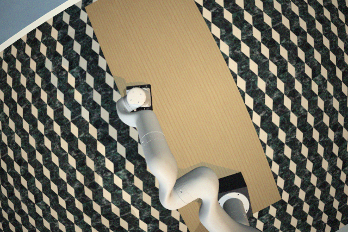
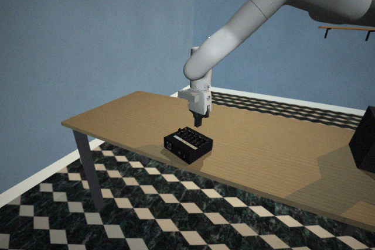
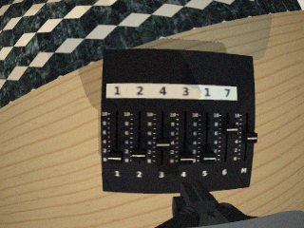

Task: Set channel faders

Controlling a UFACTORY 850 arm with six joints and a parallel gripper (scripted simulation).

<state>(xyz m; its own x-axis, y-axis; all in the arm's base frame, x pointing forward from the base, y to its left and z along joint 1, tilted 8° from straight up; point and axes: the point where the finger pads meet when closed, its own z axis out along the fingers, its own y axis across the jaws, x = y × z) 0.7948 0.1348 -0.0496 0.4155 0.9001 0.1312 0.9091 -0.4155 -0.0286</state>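
My hand is 80 mm short of the master fader, 10 mm to the right of it and 50 mm above it.
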